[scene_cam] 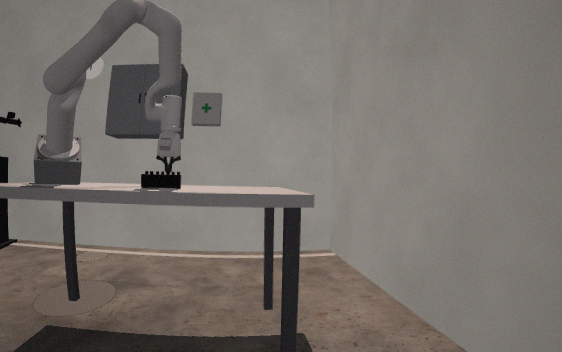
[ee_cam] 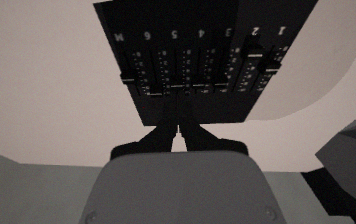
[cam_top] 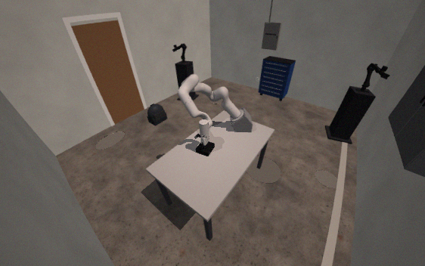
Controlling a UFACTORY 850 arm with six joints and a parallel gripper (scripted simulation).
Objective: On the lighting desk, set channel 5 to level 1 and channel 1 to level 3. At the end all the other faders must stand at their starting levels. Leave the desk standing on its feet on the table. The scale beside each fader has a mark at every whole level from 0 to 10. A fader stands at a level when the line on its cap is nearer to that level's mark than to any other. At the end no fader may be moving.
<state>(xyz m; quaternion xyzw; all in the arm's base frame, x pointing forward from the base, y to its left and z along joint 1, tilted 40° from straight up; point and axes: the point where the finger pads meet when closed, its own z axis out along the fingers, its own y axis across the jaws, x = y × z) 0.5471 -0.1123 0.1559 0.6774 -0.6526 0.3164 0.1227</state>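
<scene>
Right now the channel 2 fader cap is 7 cm behind my hand, 5 cm to the right of it and 1 cm below it. Round my hand: channel 5 fader cap: 3 cm to the right, 1 cm below; channel 1 fader cap: 9 cm behind, 3 cm to the right, 1 cm below.
</scene>
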